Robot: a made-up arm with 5 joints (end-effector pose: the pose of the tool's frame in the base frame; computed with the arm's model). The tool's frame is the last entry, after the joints.
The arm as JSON. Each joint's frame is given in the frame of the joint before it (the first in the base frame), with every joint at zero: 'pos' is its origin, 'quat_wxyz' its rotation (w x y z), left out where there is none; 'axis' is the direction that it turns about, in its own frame. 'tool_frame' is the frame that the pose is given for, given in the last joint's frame.
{
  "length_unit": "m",
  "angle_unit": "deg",
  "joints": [
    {
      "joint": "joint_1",
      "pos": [
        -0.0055,
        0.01,
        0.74
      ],
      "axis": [
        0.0,
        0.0,
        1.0
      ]
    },
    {
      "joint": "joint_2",
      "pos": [
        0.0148,
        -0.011,
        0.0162
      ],
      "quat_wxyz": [
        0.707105,
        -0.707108,
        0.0,
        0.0
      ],
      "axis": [
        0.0,
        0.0,
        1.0
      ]
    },
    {
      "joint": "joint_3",
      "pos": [
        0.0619,
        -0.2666,
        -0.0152
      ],
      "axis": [
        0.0,
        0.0,
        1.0
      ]
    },
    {
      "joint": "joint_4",
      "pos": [
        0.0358,
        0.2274,
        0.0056
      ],
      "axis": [
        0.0,
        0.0,
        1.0
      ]
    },
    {
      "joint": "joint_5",
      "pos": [
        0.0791,
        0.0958,
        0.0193
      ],
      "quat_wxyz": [
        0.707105,
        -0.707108,
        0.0,
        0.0
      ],
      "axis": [
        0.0,
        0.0,
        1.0
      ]
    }
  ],
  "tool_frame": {
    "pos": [
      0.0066,
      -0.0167,
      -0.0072
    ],
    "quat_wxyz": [
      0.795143,
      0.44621,
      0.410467,
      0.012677
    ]
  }
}
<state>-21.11 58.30 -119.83 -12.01 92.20</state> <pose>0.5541 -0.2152 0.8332 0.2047 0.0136 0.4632 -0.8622</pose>
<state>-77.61 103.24 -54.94 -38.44 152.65</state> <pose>0.0141 -0.1687 0.3557 0.6015 -0.2965 -0.7208 0.1753</pose>
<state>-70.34 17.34 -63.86 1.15 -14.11</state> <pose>0.1659 -0.4207 0.8574 0.0178 0.6400 -0.1222 0.7584</pose>
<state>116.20 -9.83 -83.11 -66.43 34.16</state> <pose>-0.1012 0.1845 1.1929 0.8680 0.4188 0.1864 -0.1911</pose>
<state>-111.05 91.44 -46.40 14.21 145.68</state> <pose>-0.0627 -0.0863 0.3849 0.6435 -0.1783 -0.6853 -0.2907</pose>
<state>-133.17 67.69 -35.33 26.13 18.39</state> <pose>-0.1095 -0.1191 0.4653 0.0724 -0.0841 0.9617 -0.2508</pose>
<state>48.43 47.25 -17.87 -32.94 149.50</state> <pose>0.1809 0.1915 0.5927 0.0089 0.4837 -0.6364 0.6008</pose>
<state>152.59 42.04 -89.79 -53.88 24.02</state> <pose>-0.4545 0.2301 0.8943 0.9723 0.1299 -0.1414 0.1331</pose>
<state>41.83 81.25 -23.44 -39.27 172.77</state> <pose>0.1239 0.1007 0.4764 0.3074 0.3634 -0.6346 0.6089</pose>
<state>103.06 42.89 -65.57 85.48 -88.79</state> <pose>-0.0815 0.3127 0.6173 0.2512 -0.1818 -0.4721 0.8252</pose>
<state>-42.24 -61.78 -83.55 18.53 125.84</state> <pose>-0.0707 0.0470 1.2684 0.3203 0.5082 0.3019 -0.7403</pose>
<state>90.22 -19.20 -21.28 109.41 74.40</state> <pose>-0.0028 0.1226 0.7563 0.0359 0.9321 0.2763 0.2315</pose>
